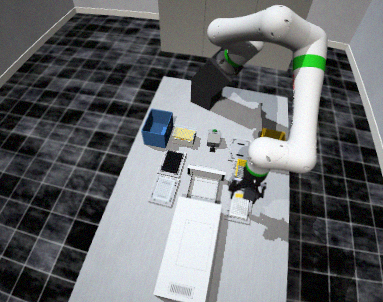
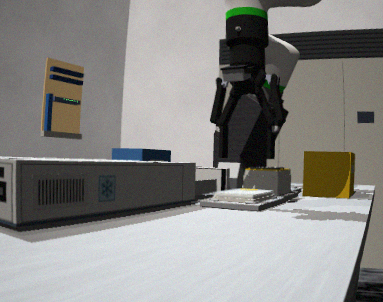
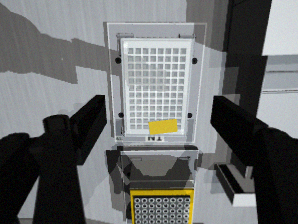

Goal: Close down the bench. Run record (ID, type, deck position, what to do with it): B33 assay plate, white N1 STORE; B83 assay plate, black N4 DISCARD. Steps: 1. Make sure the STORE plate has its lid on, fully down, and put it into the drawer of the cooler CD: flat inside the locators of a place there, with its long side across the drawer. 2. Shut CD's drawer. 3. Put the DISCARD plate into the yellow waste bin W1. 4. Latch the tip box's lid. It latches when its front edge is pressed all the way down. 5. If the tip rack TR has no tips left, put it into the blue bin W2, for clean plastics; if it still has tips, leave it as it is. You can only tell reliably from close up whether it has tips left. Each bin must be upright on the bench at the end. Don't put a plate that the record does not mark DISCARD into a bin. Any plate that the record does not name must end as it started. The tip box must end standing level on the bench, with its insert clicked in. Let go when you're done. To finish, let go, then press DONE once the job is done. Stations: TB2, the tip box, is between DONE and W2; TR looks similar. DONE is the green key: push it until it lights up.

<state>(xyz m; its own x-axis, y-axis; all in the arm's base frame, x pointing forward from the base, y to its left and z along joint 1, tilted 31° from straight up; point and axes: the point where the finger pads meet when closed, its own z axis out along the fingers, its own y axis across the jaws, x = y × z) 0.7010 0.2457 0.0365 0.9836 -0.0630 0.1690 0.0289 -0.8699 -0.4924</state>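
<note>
The clear plate lid lies 9 cm below my hand. Round my hand: yellow-topped tip holder (18 cm behind, 6 cm below, 2 cm to the right); then cooler drawer (19 cm to the right, 8 cm below); then white plate (10 cm below).
</note>
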